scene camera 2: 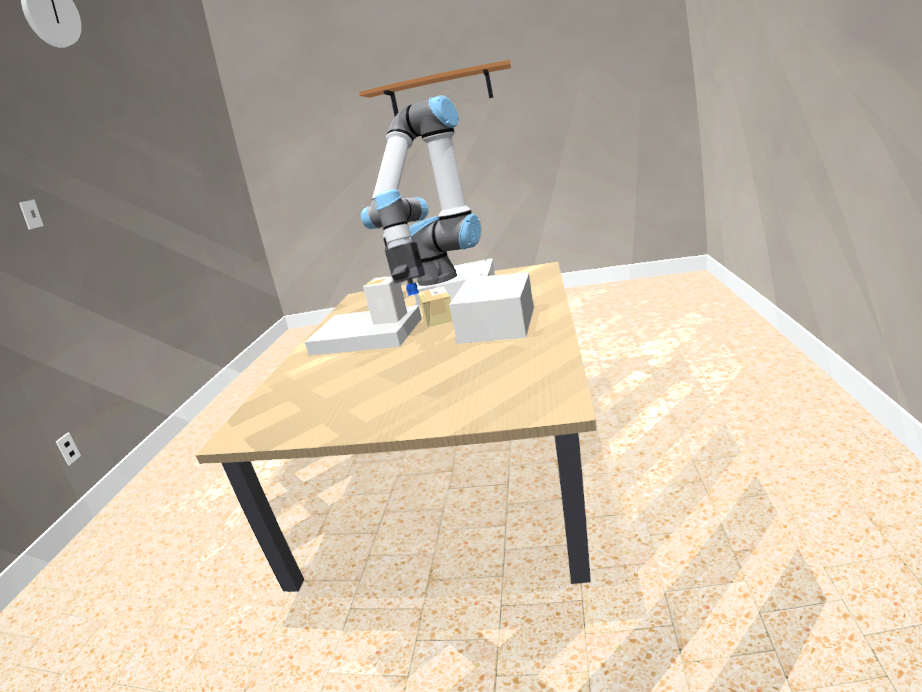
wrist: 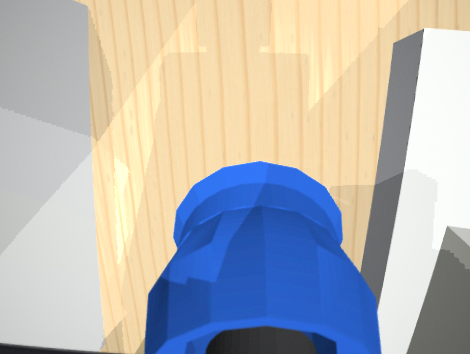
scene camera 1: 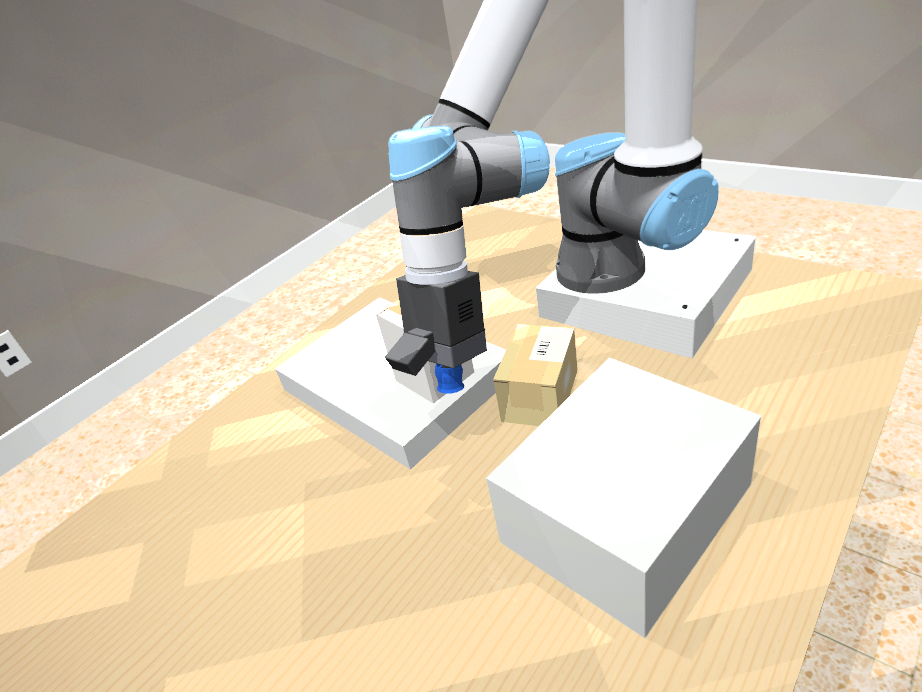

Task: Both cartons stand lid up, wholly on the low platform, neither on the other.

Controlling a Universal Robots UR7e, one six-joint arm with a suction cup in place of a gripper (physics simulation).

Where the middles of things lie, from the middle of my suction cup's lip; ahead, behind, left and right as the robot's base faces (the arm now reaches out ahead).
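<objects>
Low white platform (scene camera 1: 344, 375), relative to my suction cup: 4 cm behind, 22 cm to the right, 13 cm below.
</objects>
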